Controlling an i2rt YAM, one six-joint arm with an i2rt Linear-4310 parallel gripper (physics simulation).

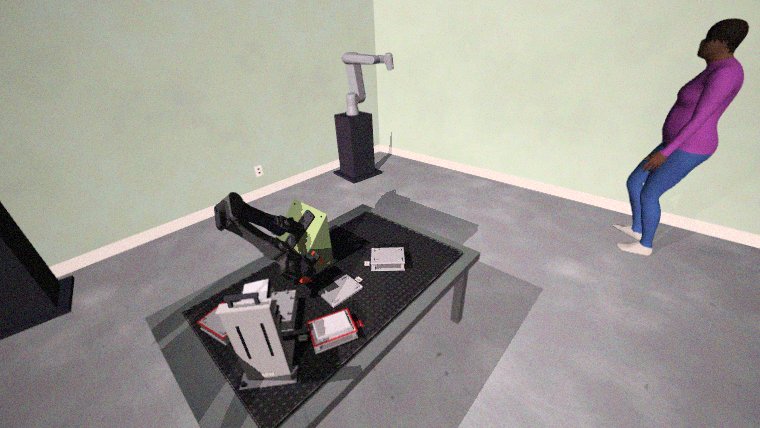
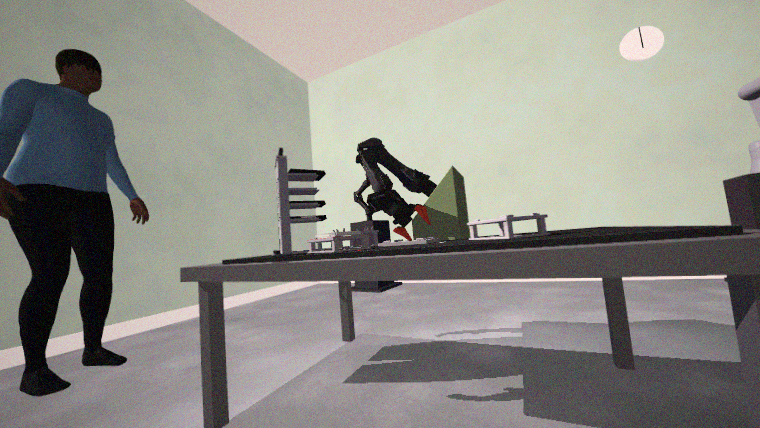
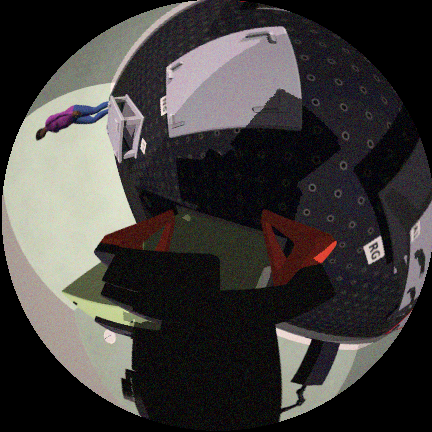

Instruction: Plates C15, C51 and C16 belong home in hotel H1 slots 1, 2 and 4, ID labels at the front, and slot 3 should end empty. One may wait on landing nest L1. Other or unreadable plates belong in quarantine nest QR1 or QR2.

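Frame: origin at the arm's base, x ahead, y left, z up, level; metres.
Where they show: gripper, fingertip midpoint: (image 1: 318, 272) (image 2: 420, 233) (image 3: 217, 214); arm's base, origin of the base link: (image 1: 300, 230) (image 2: 439, 195) (image 3: 151, 332).
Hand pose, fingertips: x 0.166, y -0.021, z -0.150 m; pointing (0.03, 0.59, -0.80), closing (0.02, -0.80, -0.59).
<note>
Things, the pixels of their centre, and the offset from my fingertips. Level surfaces: height alone.
- white hotel tower, body centre: (image 1: 259, 328) (image 2: 294, 202) dx +0.279, dy -0.350, dz +0.149 m
- pale slab, body centre: (image 2: 337, 235) (image 1: 331, 325) dx +0.314, dy -0.120, dz +0.013 m
- plate, body centre: (image 3: 213, 77) (image 2: 409, 241) (image 1: 340, 289) dx +0.143, dy +0.027, dz -0.025 m
- raised white nest, body centre: (image 2: 505, 227) (image 3: 119, 124) (image 1: 387, 258) dx +0.139, dy +0.314, dz -0.006 m
- label reading RG, body centre: (image 3: 374, 250) dx +0.010, dy -0.179, dz -0.034 m
- black mat, its level: dz -0.034 m
- grey fixture, body centre: (image 2: 353, 237) (image 1: 279, 309) dx +0.099, dy -0.236, dz +0.004 m
The white hotel tower (image 1: 249, 332) (image 2: 282, 204) stands at the near left of the table, with several shelves (image 2: 306, 203) stacked on one side. Plate IDs and which slots hold plates cannot be read. A red-edged nest (image 1: 317, 341) has a pale slab (image 1: 333, 322) on top; another red-edged nest (image 1: 216, 325) is partly behind the hotel. A low pale nest or plate (image 1: 341, 290) (image 3: 235, 85) lies near my gripper, its label unreadable. A raised white nest (image 1: 387, 257) (image 2: 507, 225) (image 3: 125, 127) stands farther off. My gripper (image 1: 310, 267) (image 2: 413, 224) (image 3: 217, 214) is open and empty, above the mat.
A green wedge block (image 1: 311, 225) (image 2: 446, 210) (image 3: 220, 250) stands close beside the gripper. A label reading RG (image 3: 373, 250) lies on the black mat (image 1: 414, 268). A grey fixture (image 1: 285, 307) stands behind the hotel. Two people (image 1: 696, 122) (image 2: 63, 138) stand away from the table.
</note>
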